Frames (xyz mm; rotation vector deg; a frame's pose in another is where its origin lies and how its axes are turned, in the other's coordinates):
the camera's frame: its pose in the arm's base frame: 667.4 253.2 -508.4 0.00 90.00 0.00
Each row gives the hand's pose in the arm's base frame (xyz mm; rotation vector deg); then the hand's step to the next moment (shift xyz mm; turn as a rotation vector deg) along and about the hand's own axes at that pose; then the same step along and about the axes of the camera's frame.
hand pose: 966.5 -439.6 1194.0 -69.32 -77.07 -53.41
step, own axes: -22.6 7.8 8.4 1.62 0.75 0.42
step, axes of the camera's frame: 24.2 6.0 4.5 -1.47 0.80 0.75
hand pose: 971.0 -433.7 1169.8 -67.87 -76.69 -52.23
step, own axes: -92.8 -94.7 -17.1 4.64 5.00 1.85
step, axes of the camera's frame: 79.5 -50.2 -95.1 -3.82 3.53 4.79
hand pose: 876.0 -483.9 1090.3 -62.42 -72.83 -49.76
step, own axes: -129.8 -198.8 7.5 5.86 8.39 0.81
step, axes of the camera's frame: 100.3 -58.9 -207.1 -4.57 3.59 8.46
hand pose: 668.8 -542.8 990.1 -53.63 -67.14 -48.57
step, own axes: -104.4 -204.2 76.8 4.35 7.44 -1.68
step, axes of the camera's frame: 61.6 -0.7 -233.9 -2.92 1.02 8.22
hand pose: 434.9 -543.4 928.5 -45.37 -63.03 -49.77
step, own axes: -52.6 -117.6 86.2 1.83 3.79 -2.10
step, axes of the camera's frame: 15.0 32.9 -150.7 -0.79 -0.49 4.61
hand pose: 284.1 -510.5 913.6 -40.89 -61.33 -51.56
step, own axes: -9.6 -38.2 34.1 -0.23 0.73 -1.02
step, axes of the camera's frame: -4.6 13.6 -50.1 0.60 -0.46 1.03
